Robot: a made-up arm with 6 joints. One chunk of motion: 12 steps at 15 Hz.
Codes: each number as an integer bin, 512 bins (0 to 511) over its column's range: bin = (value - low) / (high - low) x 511, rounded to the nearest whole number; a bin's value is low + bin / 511 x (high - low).
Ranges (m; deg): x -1.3..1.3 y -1.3..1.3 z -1.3..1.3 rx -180..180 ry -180..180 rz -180..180
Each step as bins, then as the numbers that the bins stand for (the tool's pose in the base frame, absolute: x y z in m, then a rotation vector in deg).
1 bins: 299 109 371 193 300 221
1 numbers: 0.2213 -0.7454 0.5877 -44.03 31.35 -24.31
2 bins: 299 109 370 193 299 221
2 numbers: 0.2213 -0.7454 0.5826 -44.03 30.65 -24.31
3 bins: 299 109 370 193 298 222
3 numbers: 0.2213 -0.7454 0.5826 -44.03 29.94 -23.60
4 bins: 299 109 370 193 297 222
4 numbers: 0.2213 -0.7454 0.5826 -44.03 29.24 -23.60
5 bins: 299 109 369 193 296 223
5 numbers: 0.2213 -0.7454 0.5775 -44.03 28.53 -22.90
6 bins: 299 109 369 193 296 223
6 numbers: 0.2213 -0.7454 0.5775 -44.03 28.53 -22.90
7 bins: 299 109 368 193 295 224
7 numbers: 0.2213 -0.7454 0.5724 -44.03 27.83 -22.19
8 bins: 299 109 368 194 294 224
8 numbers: 0.2213 -0.7454 0.5724 -43.33 27.12 -22.19
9 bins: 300 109 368 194 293 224
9 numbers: 0.2264 -0.7454 0.5724 -43.33 26.42 -22.19
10 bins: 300 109 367 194 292 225
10 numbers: 0.2264 -0.7454 0.5673 -43.33 25.71 -21.49
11 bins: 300 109 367 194 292 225
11 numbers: 0.2264 -0.7454 0.5673 -43.33 25.71 -21.49
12 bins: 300 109 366 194 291 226
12 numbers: 0.2264 -0.7454 0.5622 -43.33 25.01 -20.78
